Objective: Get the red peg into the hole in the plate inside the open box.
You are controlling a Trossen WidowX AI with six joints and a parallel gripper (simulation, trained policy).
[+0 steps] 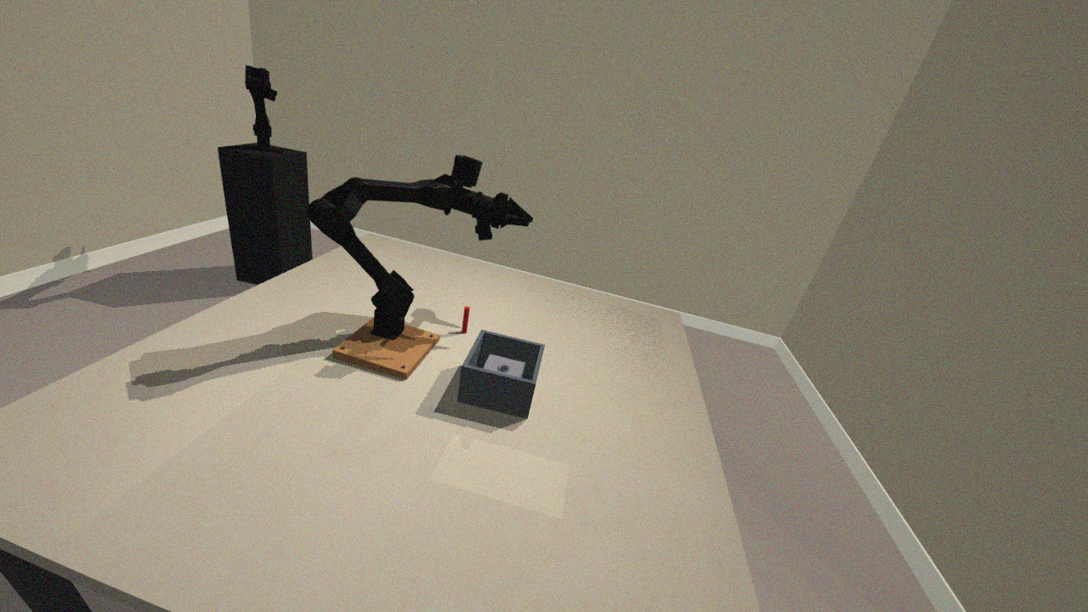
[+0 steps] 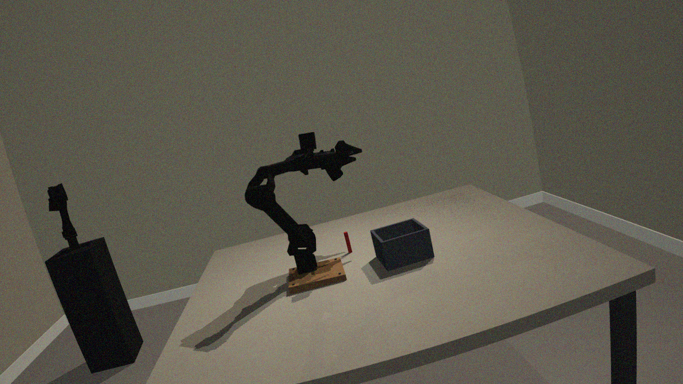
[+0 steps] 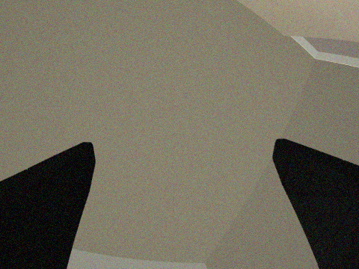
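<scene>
The red peg lies 30 cm below my gripper tip, 13 cm behind it and 5 cm to the right of it. Round my gripper tip: plate 29 cm below, 25 cm to the right, 2 cm ahead; grey box 31 cm below, 25 cm to the right, 2 cm ahead.
</scene>
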